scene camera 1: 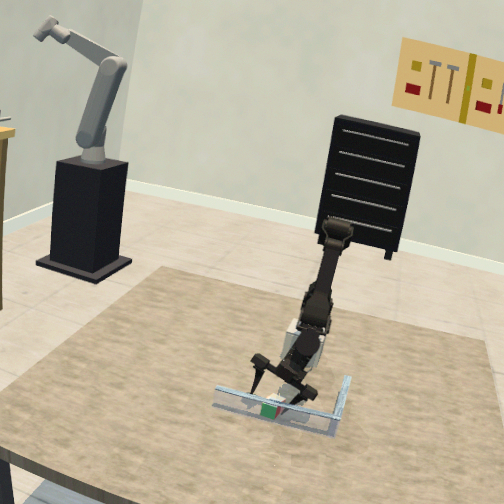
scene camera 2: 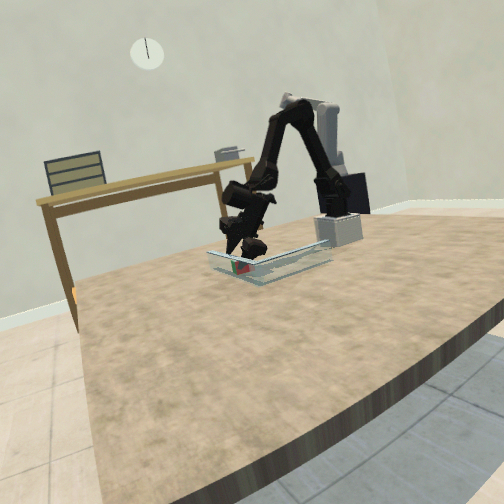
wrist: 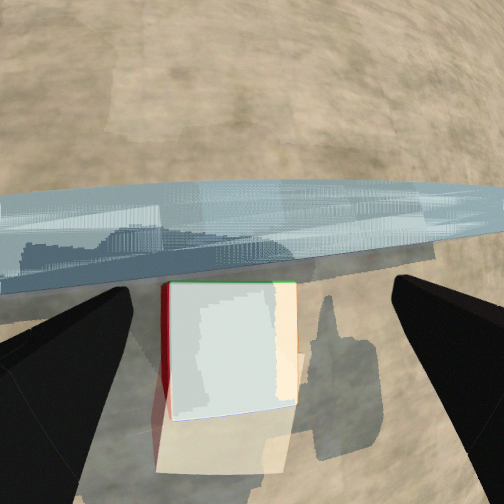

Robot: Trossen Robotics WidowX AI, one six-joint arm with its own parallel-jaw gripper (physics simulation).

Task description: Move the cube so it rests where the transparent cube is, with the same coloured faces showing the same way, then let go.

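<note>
The cube (wrist: pixel 232 350) shows a white top face, a red left side and a thin green far edge in the wrist view. It rests on the table against the glassy L-shaped fence (wrist: pixel 230 232), overlapping the faint transparent cube (wrist: pixel 225 440). My gripper (wrist: pixel 255 390) is open, with a black finger on each side of the cube and clear gaps to both. In scene camera 1 the gripper (scene camera 1: pixel 278 385) hangs just above the cube (scene camera 1: pixel 270 407). In scene camera 2 the cube (scene camera 2: pixel 240 267) sits below the gripper (scene camera 2: pixel 247 243).
The transparent fence (scene camera 1: pixel 290 408) forms a corner along the table's near side. A second grey arm on a black pedestal (scene camera 1: pixel 88 215) and a black shelf unit (scene camera 1: pixel 367 185) stand off the table. A wooden table (scene camera 2: pixel 140 190) stands behind.
</note>
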